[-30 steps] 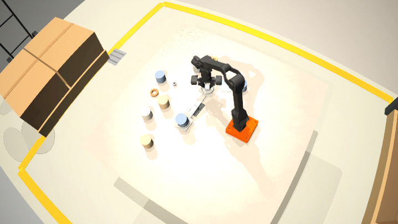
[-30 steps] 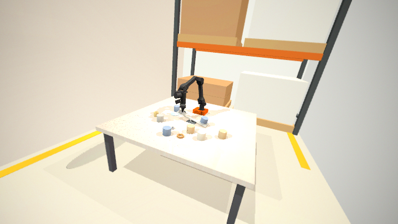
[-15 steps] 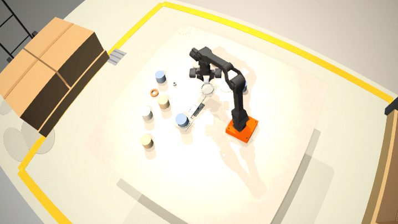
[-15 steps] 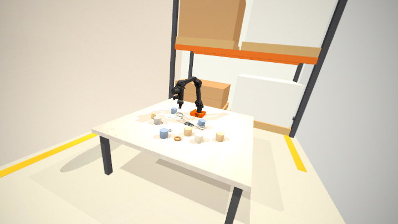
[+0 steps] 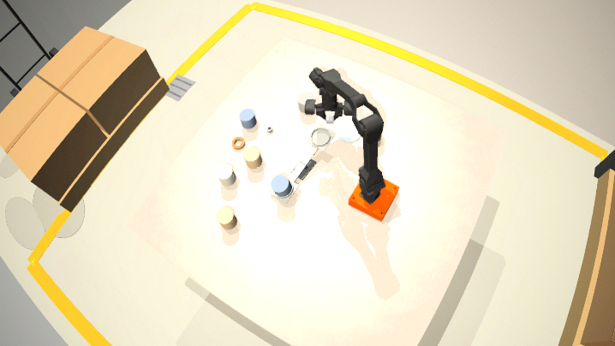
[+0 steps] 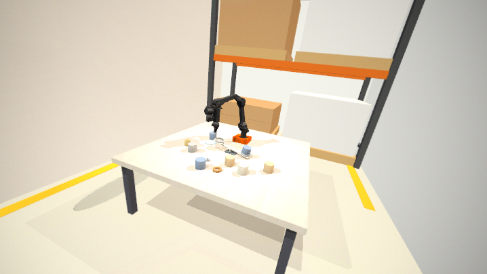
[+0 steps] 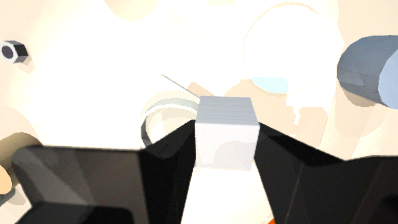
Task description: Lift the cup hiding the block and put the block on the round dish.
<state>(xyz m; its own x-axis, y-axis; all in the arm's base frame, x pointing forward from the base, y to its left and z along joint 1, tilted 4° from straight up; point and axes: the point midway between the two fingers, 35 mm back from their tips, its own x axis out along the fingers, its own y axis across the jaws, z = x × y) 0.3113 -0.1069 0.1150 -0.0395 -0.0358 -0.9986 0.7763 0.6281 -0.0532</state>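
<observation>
Now: gripper tip 140 mm above the pale blue round dish, 80 mm to the left of it and 40 mm past it. The rest, counted from my gripper tip: balance 180 mm to the left, 100 mm below, 10 mm behind; then small nut 230 mm ahead, 140 mm to the left, 130 mm below; then pale grey block right at my gripper tip.
</observation>
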